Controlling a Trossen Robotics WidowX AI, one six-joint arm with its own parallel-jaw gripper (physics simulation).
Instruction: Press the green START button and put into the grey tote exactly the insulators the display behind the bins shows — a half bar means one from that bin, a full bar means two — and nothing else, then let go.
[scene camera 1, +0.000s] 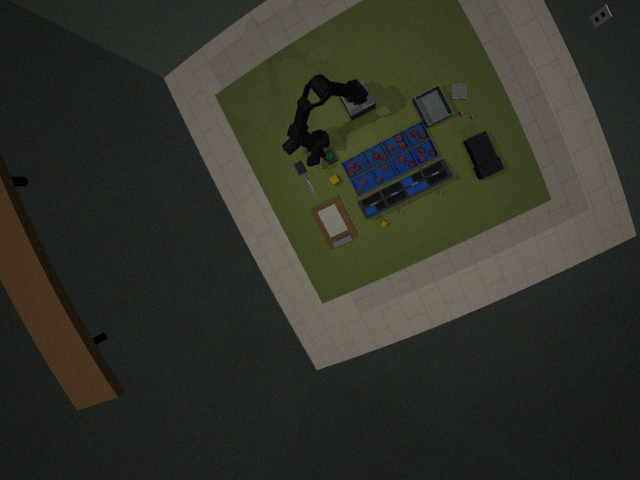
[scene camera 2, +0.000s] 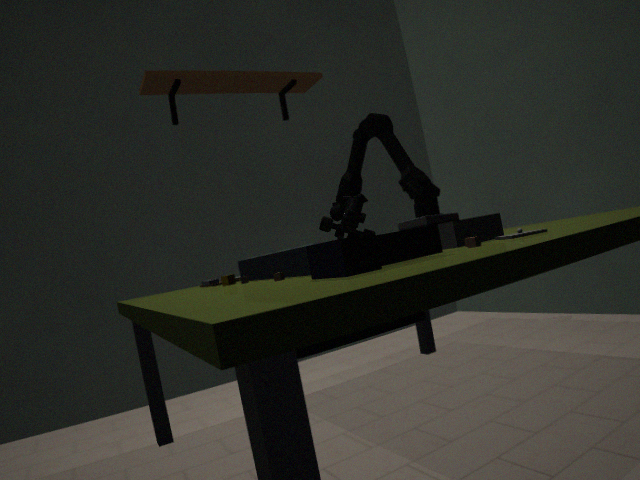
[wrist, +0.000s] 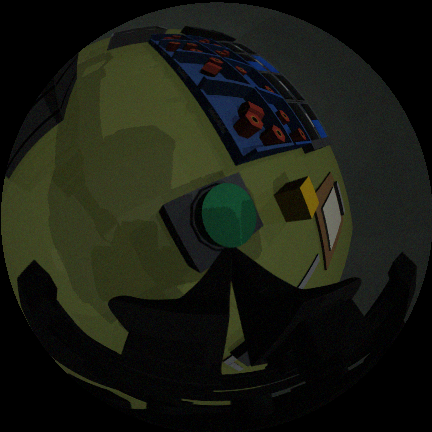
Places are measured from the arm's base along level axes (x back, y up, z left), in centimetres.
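Where they show: gripper, fingertip midpoint: (scene camera 1: 324, 156) (wrist: 228, 253); arm's base, origin of the base link: (scene camera 1: 358, 96) (scene camera 2: 428, 217).
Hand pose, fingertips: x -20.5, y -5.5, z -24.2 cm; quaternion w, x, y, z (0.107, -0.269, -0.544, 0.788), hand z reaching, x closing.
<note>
Each offset is from my fingertips to the centre of the thing. "spot": to the spot under its first point.
The green START button {dy -0.8, dx -0.5, dz +2.5 cm} (scene camera 1: 329, 155) (wrist: 229, 215) sits on a dark square base. My gripper (wrist: 228, 253) is shut and empty, its fingertips at the near edge of the green cap in the wrist view; contact cannot be told. Red insulators (scene camera 1: 384, 167) (wrist: 254, 119) lie in the blue bins {spot: dy -2.2, dx -7.5, dz +14.9 cm} (wrist: 227, 107), two rows of four. On the dark display {spot: dy +1.4, dx -27.3, dz +27.2 cm} (scene camera 1: 394, 193) behind them, blue shows as a short lower bar in the leftmost panel, and as a short upper and a longer lower bar in the third panel. The other two panels look dark. The grey tote {dy -0.2, dx +6.7, dz +56.2 cm} (scene camera 1: 433, 106) looks empty.
A yellow cube {dy -0.9, dx -12.3, dz +1.4 cm} (scene camera 1: 334, 179) (wrist: 295, 201) and a grey long-handled tool {spot: dy -2.5, dx -10.3, dz -12.0 cm} (scene camera 1: 309, 184) lie near the button. A brown-framed board {spot: dy -2.3, dx -26.9, dz -12.4 cm} (scene camera 1: 318, 215) lies beyond them. A black box {dy -0.1, dx -21.8, dz +72.7 cm} (scene camera 1: 483, 155) stands right of the bins. A small plate {dy -1.8, dx +10.7, dz +71.3 cm} (scene camera 1: 459, 90) lies by the tote.
</note>
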